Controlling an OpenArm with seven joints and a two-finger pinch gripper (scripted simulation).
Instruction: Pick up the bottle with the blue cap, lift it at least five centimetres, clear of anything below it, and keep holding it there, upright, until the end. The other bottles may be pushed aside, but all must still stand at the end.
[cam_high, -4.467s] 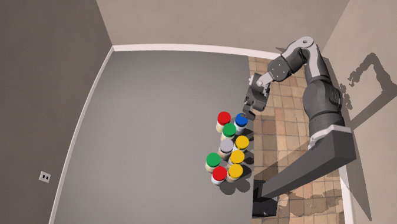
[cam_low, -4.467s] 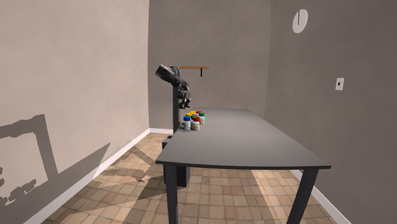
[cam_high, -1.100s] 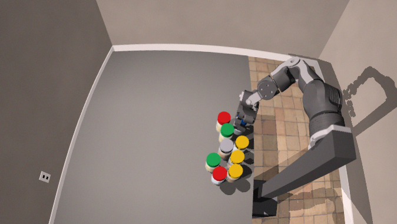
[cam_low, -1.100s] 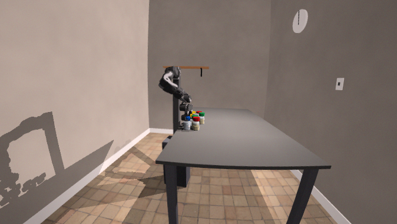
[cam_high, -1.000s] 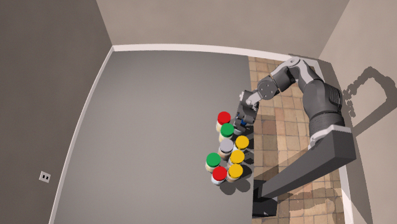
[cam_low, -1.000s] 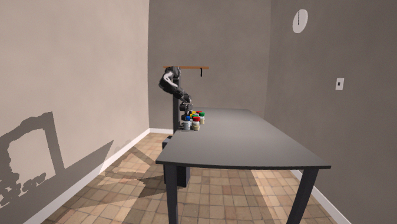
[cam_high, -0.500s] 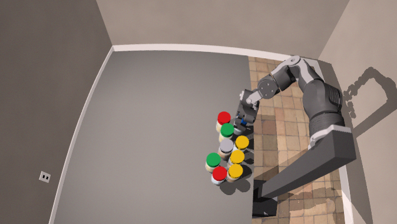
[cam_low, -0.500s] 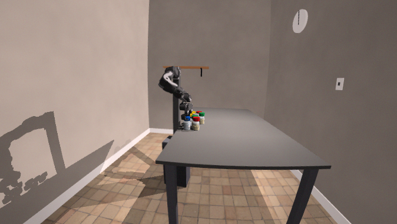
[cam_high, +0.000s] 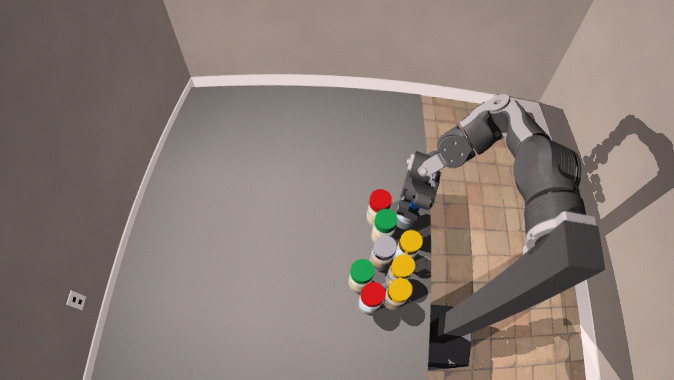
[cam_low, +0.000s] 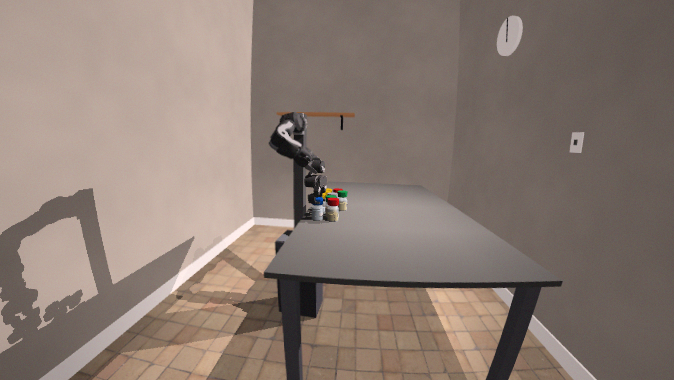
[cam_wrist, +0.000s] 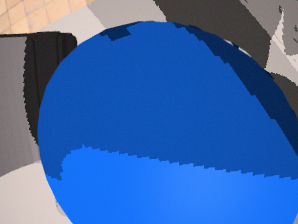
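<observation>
Right now the yellow-capped bottle is 1 cm behind my hand, 10 cm to the left of it and 4 cm below it. Round my hand: red-capped bottle 6 cm ahead, 25 cm to the left, 4 cm below; then grey-capped bottle 5 cm ahead, 13 cm to the left, 4 cm below.
</observation>
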